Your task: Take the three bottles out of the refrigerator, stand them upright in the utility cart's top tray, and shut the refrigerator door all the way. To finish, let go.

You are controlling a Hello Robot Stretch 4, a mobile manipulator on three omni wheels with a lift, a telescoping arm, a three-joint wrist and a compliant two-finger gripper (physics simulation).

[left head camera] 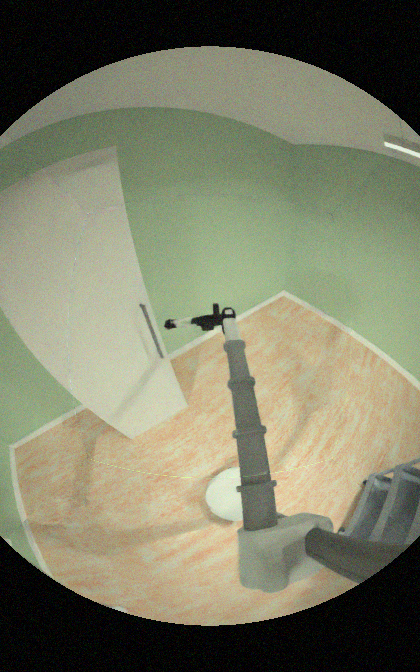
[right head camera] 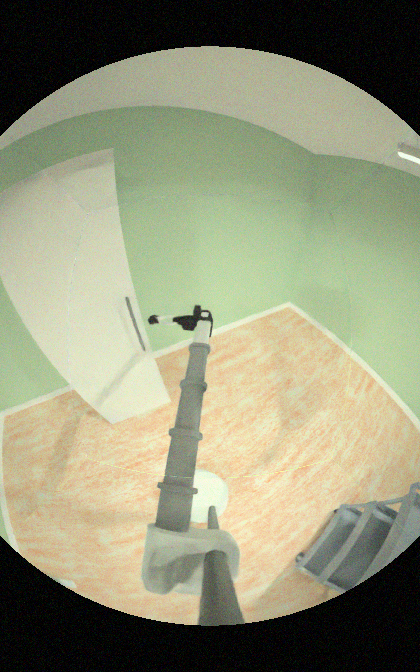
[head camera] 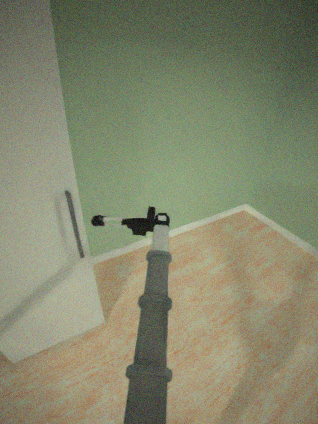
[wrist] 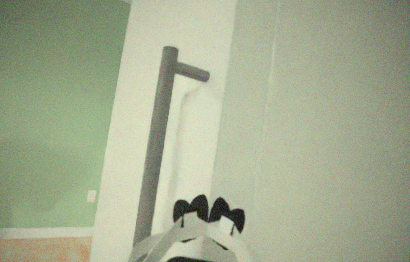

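Observation:
The white refrigerator (head camera: 30, 150) (left head camera: 75, 260) (right head camera: 65, 250) (wrist: 340, 125) stands at the left. Its door (wrist: 205, 30) looks shut, with a thin seam showing behind the door's edge in the wrist view. The grey bar handle (head camera: 75, 225) (left head camera: 151, 330) (right head camera: 135, 324) (wrist: 156, 135) is upright near the door's right edge. My gripper (head camera: 96, 220) (left head camera: 169, 324) (right head camera: 152, 319) (wrist: 209, 211) is shut, with no object between its fingertips. It is just right of the handle and apart from it. The utility cart (left head camera: 391, 505) (right head camera: 350, 542) shows in part at the lower right. The bottles are hidden.
My extended arm (head camera: 152, 340) (left head camera: 254, 455) (right head camera: 182, 455) reaches over the floor. A white round disc (left head camera: 220, 495) (right head camera: 212, 495) lies below it. Green walls meet in a corner behind. A white baseboard (head camera: 200, 224) runs along the wall.

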